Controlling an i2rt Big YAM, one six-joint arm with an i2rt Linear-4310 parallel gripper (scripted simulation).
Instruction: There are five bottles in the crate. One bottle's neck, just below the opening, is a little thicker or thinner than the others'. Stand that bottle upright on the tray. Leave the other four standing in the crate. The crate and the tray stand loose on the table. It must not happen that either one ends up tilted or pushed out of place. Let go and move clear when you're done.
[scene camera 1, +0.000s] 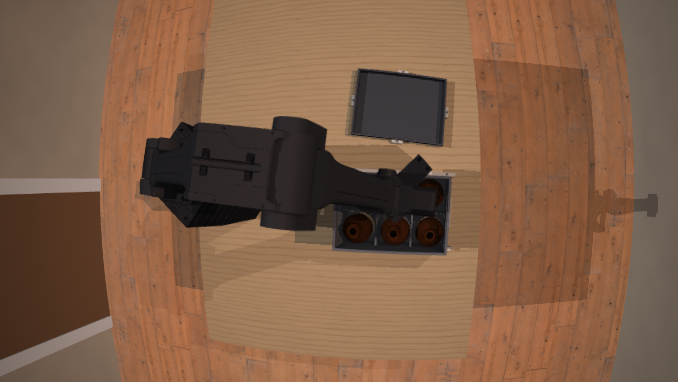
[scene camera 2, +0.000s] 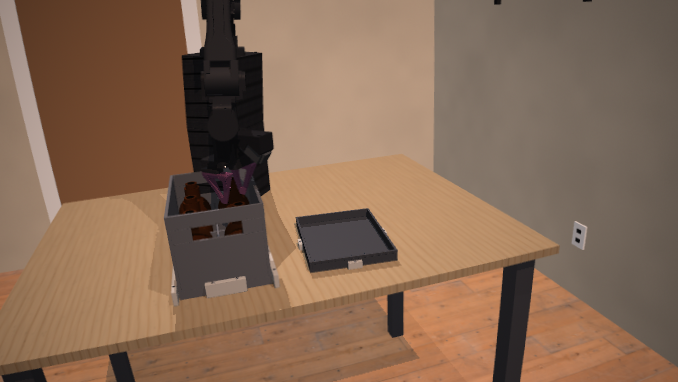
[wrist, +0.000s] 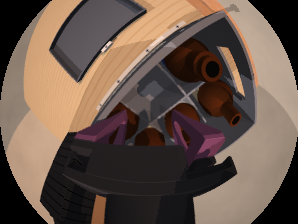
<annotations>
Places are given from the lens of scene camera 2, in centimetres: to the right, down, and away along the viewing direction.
dark tray (scene camera 2: 330, 240): -2, 12, 115
crate (scene camera 2: 197, 262): -27, 14, 92
The marked spots on the crate and the dark tray are 34 cm apart.
</annotations>
